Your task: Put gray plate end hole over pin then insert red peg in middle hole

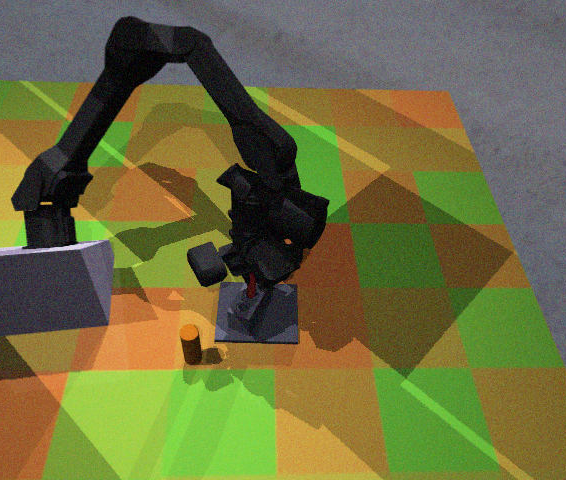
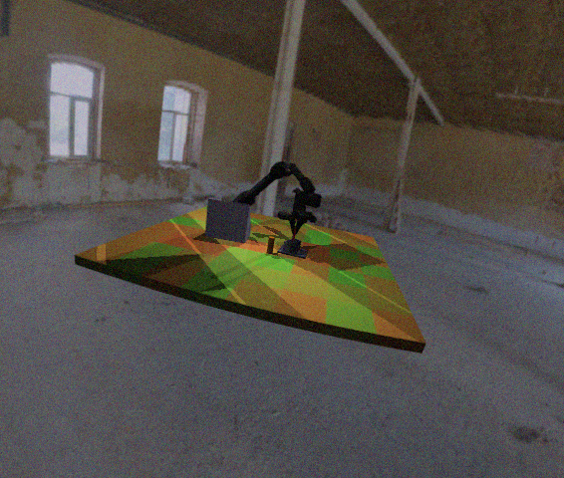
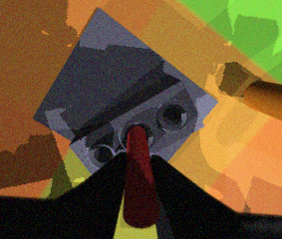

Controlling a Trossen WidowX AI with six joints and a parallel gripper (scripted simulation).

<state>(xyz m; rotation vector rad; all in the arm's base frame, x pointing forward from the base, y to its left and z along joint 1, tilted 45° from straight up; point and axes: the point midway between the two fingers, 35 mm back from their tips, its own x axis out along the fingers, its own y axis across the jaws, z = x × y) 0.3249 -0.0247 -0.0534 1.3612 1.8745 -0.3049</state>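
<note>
Now: the red peg right at my gripper tip. The rest, counted from my gripper tip: orange cylinder: 90 mm to the right, 90 mm behind, 60 mm below; then gray plate: 50 mm below; then dark square base: 90 mm below, 10 mm to the left, 10 mm ahead.
</note>
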